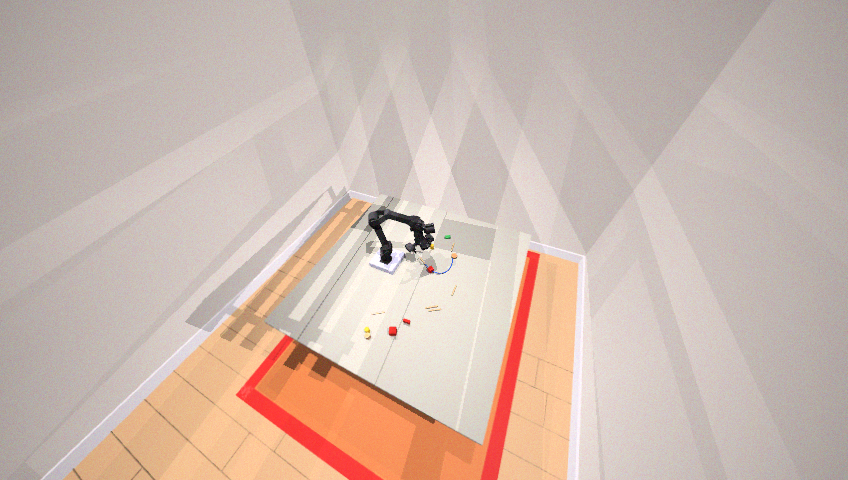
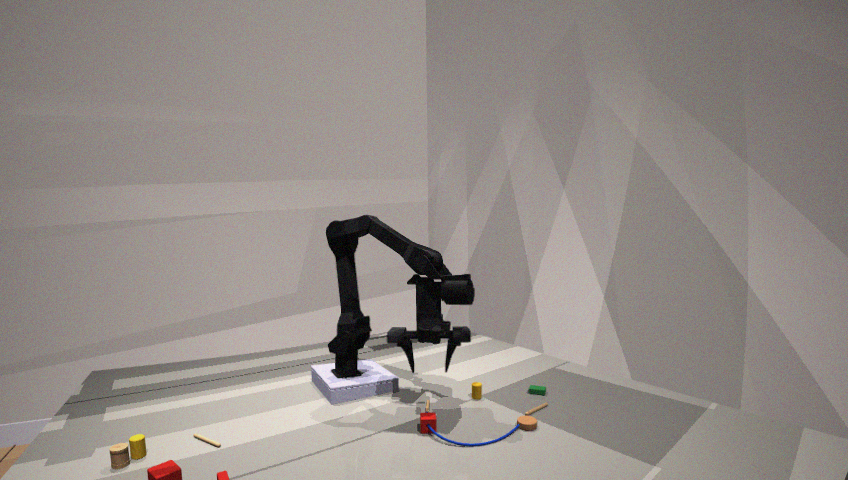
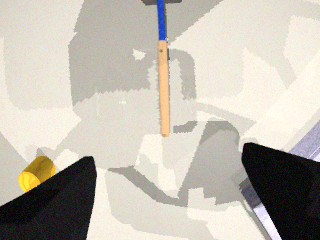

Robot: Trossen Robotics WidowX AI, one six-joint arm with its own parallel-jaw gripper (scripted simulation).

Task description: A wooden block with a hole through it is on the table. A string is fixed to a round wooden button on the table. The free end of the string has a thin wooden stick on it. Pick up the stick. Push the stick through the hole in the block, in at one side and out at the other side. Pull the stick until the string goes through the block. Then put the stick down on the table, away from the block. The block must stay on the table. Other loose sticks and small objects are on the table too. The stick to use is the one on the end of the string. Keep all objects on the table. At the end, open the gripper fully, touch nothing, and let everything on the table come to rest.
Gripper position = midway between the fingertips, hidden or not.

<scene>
My gripper (image 2: 429, 372) is open, with nothing in its grasp. Also in view: a yellow cylinder (image 3: 42, 168).
My gripper shows as well in image 3 (image 3: 171, 160).
</scene>
